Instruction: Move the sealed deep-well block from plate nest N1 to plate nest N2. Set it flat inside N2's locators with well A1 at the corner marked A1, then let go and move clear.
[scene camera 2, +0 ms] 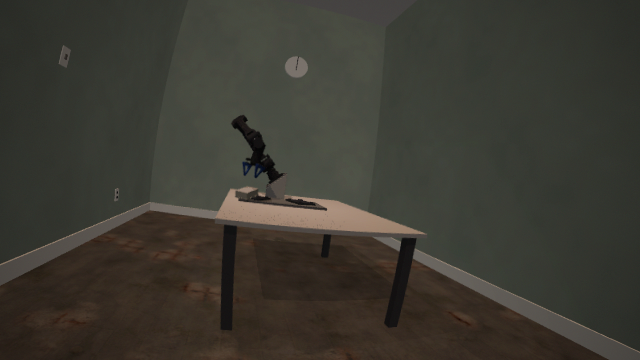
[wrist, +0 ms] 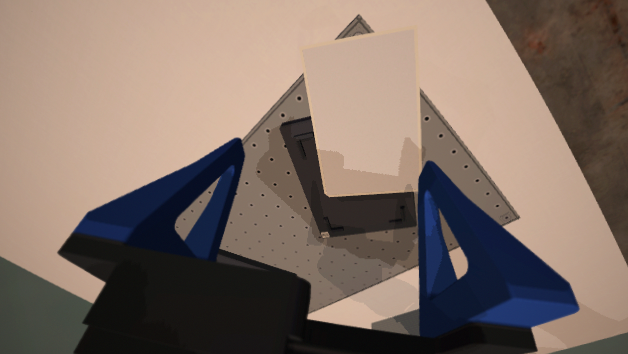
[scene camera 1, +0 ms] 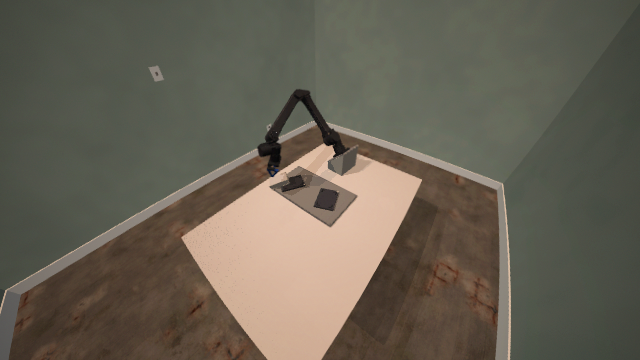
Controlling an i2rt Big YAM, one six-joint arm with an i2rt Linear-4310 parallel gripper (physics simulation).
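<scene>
The pale, flat-topped block covers part of a dark nest. In the wrist view the nest's near end and left side show beyond the block, with several L-shaped locators and a small white tag at the near left corner; the tag's text is too small to read. Whether the block is seated flat, I cannot tell. The other dark nest holds no block. My gripper is open and empty above the block, its blue fingers wide apart.
Both nests are on a grey perforated board on the pale table. A grey angled plate stands at the arm's base. The block is near a table edge.
</scene>
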